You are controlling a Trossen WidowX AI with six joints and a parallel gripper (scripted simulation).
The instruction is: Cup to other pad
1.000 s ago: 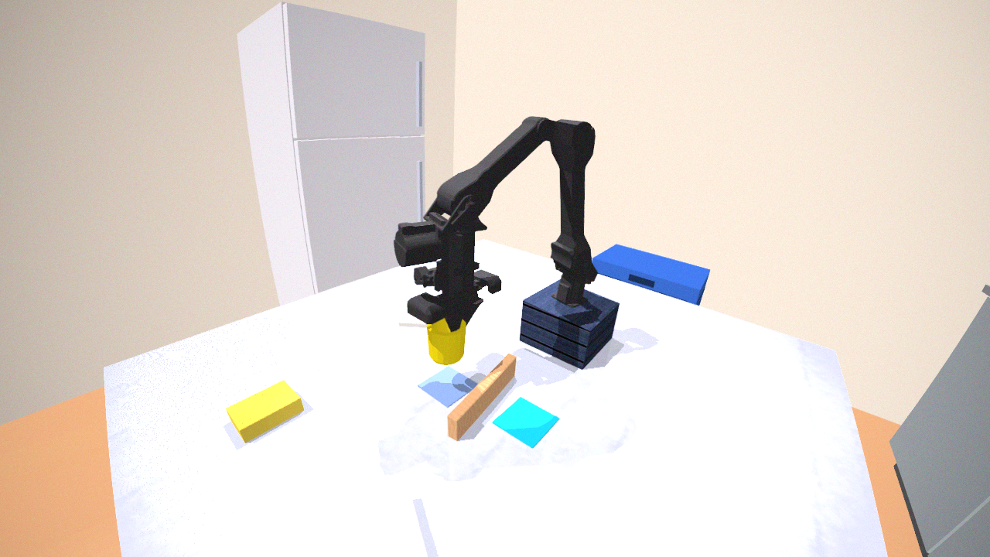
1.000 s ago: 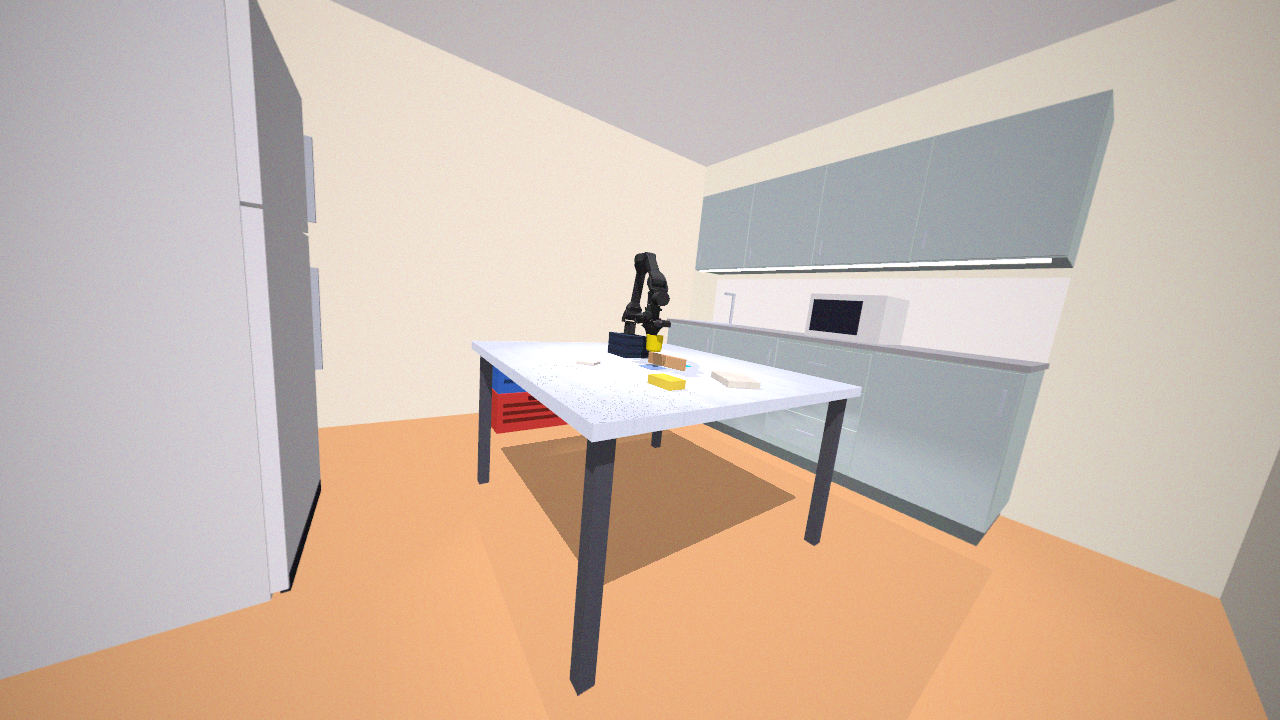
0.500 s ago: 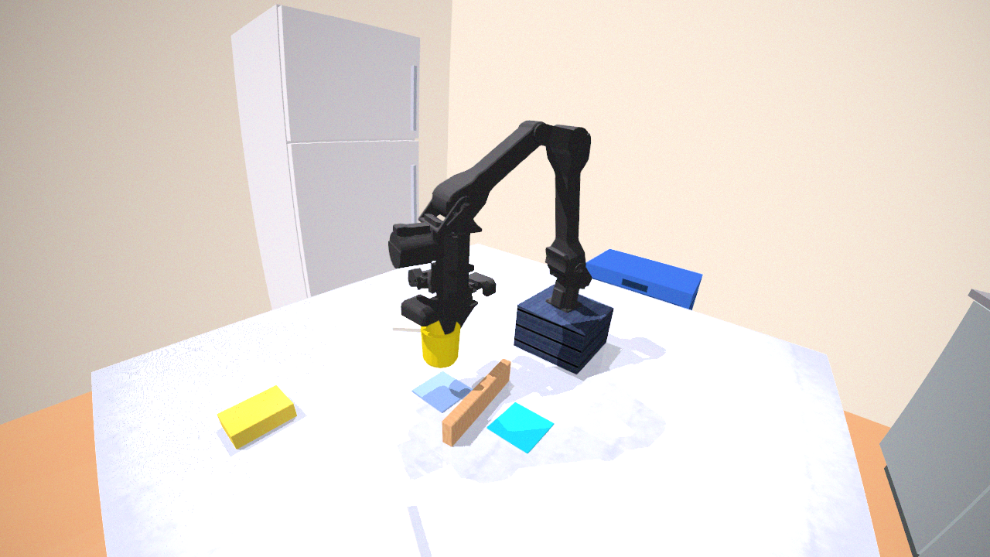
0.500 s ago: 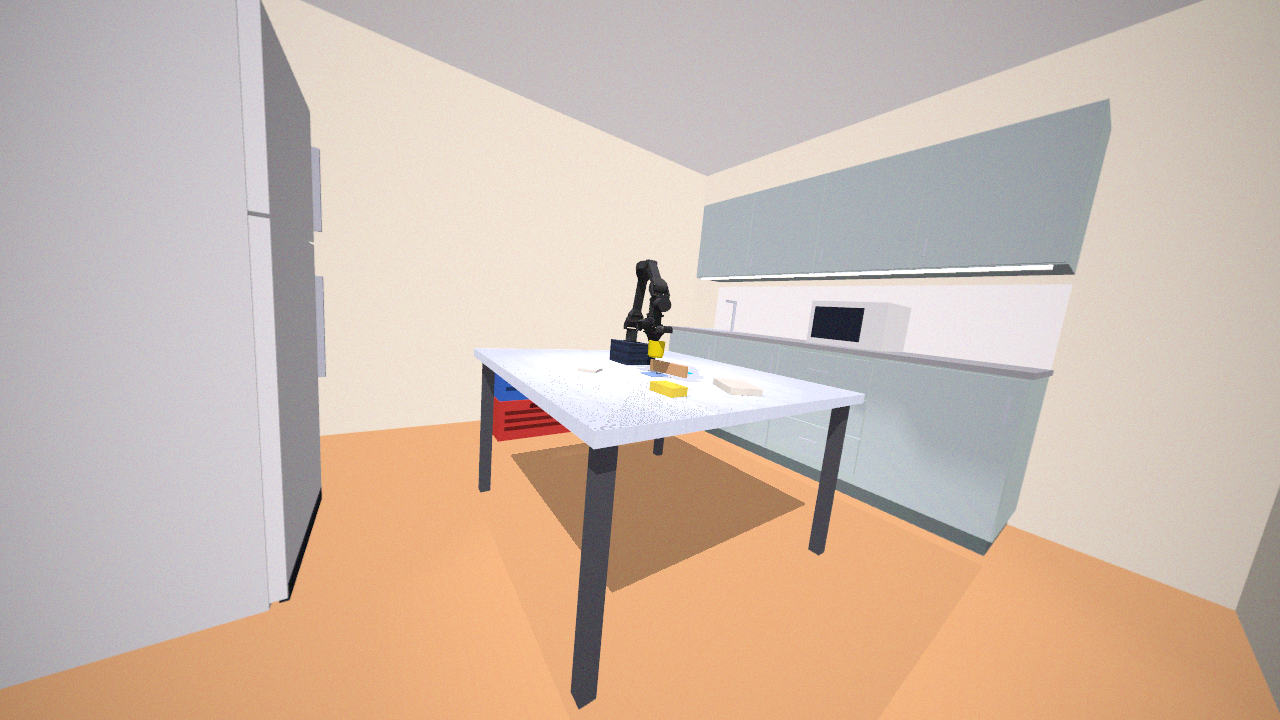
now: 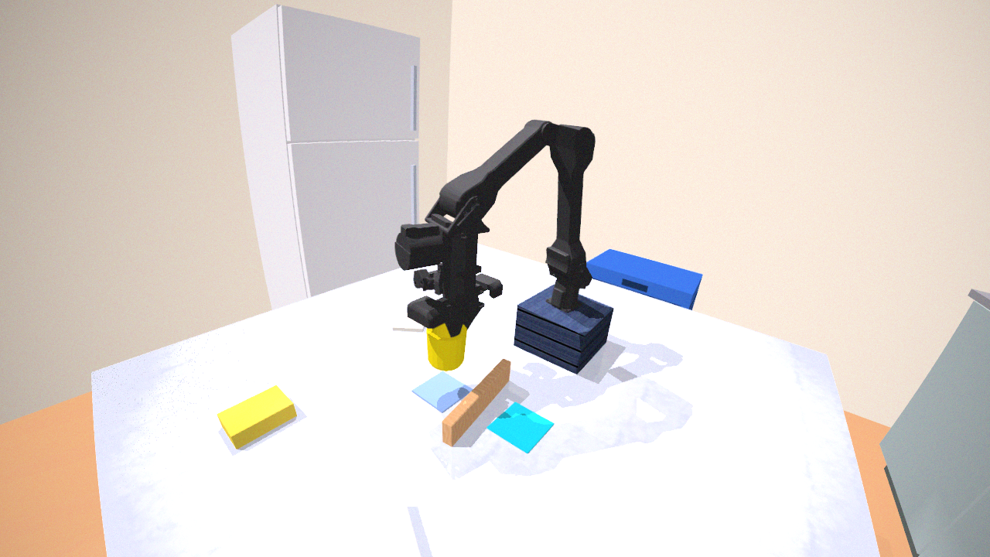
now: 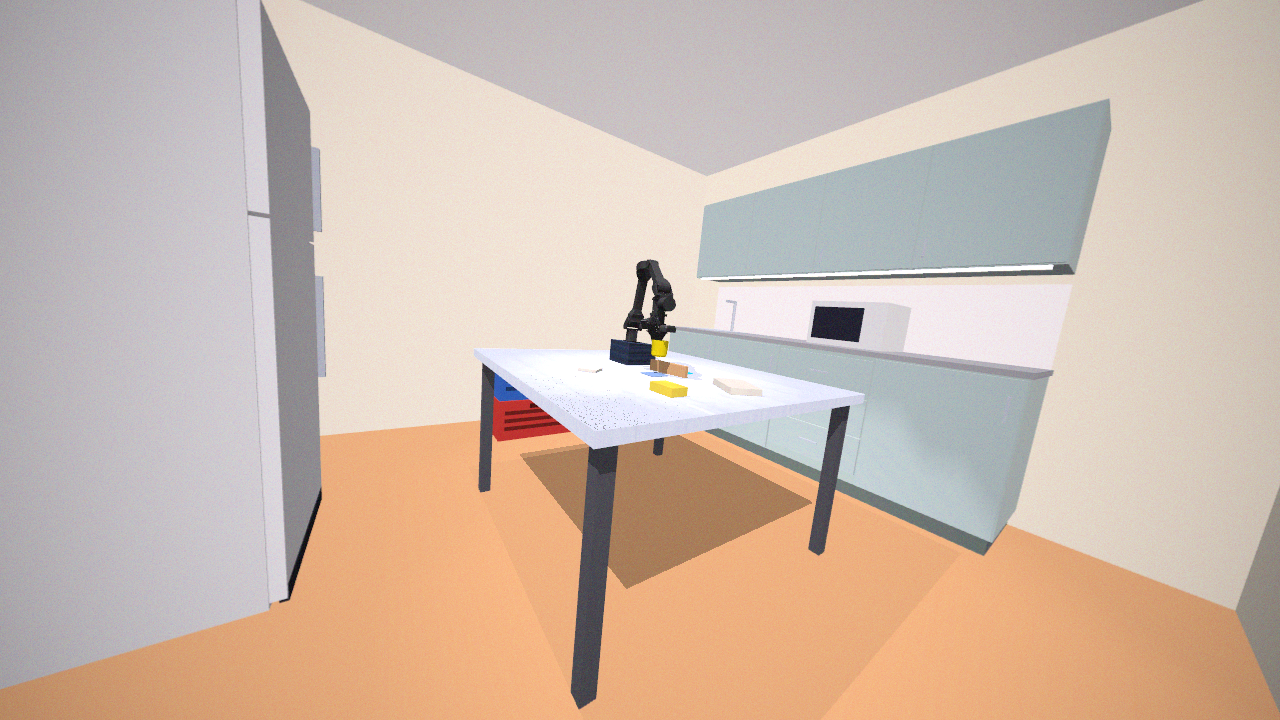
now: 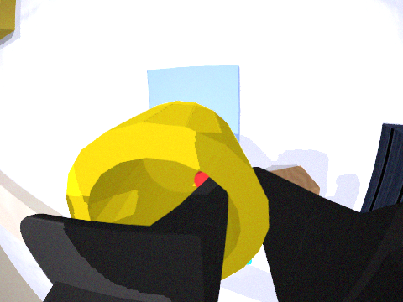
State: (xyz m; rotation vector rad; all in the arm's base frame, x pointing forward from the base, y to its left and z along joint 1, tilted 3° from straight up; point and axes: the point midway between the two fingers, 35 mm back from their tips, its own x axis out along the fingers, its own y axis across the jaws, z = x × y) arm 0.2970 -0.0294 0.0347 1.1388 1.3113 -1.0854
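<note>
Now: the wooden bar 10 mm ahead of my gripper tip, 70 mm to the left of it and 100 mm below it. Also, from my gripper tip: light blue pad 30 mm ahead, 10 mm to the right, 120 mm below; yellow cup 20 mm ahead; red marble 10 mm ahead, 10 mm to the left, 20 mm below.
</note>
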